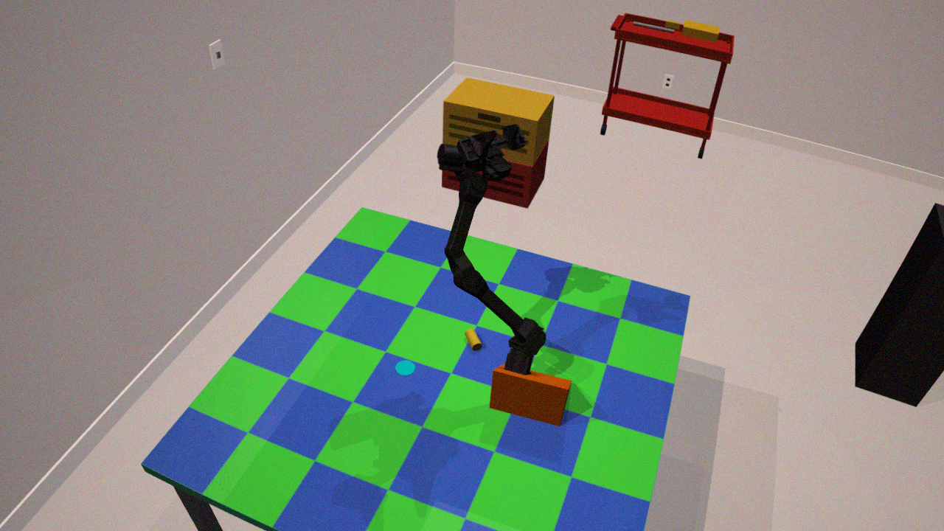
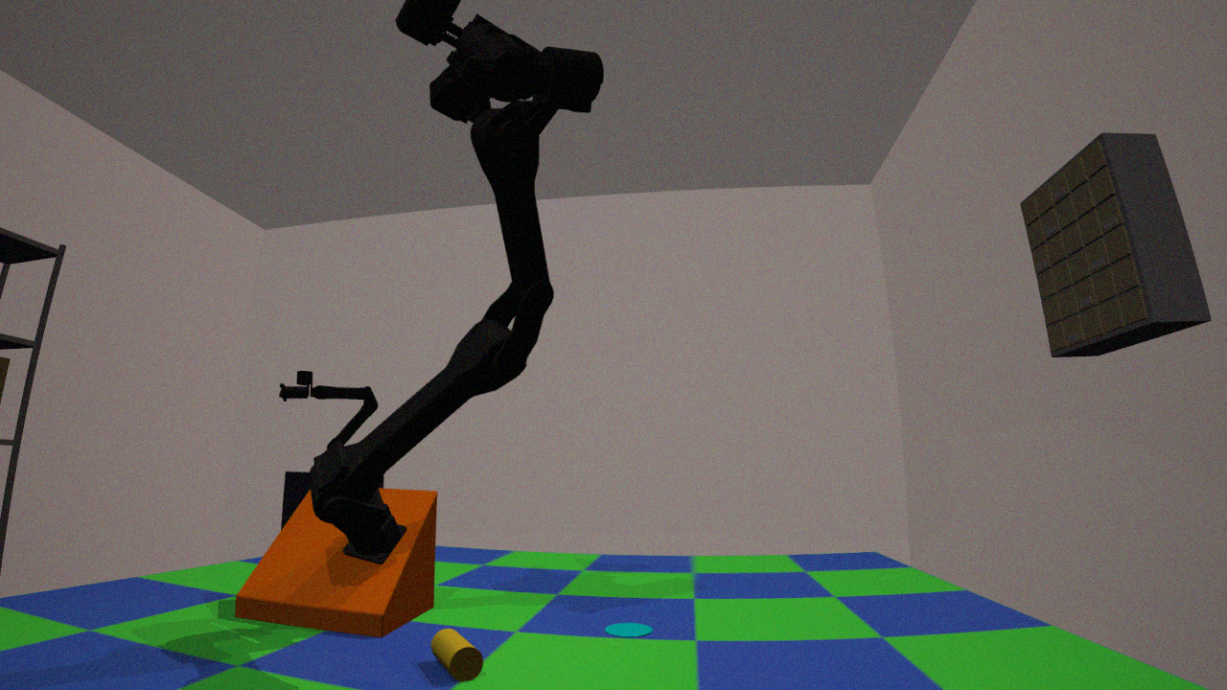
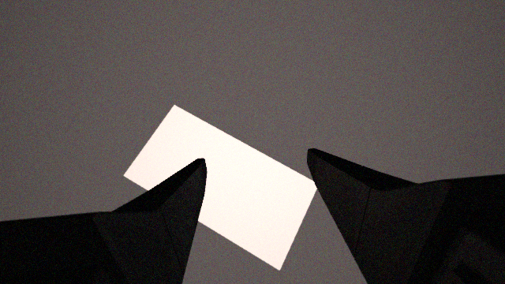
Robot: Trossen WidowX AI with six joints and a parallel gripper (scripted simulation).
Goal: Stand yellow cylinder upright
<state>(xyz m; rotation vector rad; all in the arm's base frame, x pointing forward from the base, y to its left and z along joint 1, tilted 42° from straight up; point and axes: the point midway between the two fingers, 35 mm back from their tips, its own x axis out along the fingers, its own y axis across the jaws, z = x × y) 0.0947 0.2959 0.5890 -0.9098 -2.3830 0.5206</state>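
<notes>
Right now my gripper tip is 73 cm above the yellow tall cylinder, 4 cm to the right of it and 4 cm short of it. The rest, counted from my gripper tip: cyan circle (75 cm below, 22 cm to the left, 18 cm ahead).
</notes>
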